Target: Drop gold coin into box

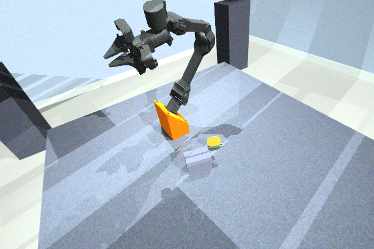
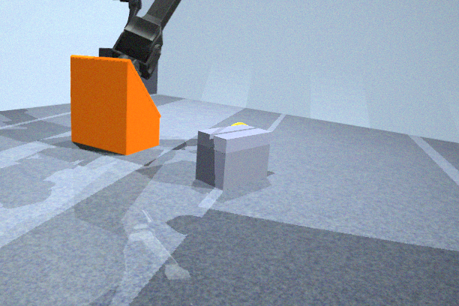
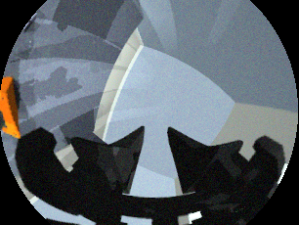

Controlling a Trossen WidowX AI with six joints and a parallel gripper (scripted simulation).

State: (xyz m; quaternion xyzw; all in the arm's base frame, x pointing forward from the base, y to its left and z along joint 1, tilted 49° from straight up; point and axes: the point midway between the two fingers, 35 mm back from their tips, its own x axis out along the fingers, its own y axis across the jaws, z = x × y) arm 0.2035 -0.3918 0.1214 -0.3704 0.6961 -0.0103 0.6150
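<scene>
My gripper tip is 6 cm short of the gold coin, 30 cm to the right of it and 47 cm above it.
</scene>
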